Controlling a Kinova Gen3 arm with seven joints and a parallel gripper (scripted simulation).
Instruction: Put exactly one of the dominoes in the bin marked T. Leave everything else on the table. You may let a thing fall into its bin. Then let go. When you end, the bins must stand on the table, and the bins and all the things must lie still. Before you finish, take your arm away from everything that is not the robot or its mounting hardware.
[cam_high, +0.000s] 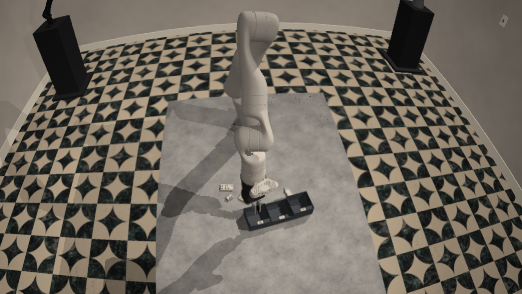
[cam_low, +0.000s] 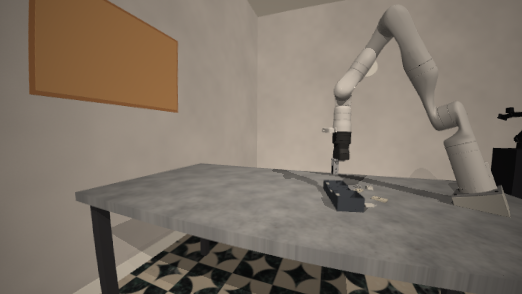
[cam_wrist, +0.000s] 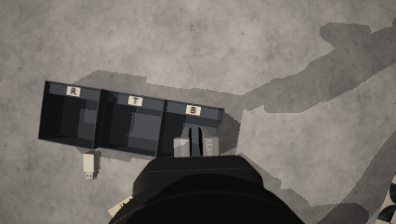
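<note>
Right now my hand is 9 cm to the right of the three-compartment bin, 7 cm above it and 2 cm past it. From my hand the other things lie so: domino (10 cm behind, 9 cm below, 3 cm to the right).
</note>
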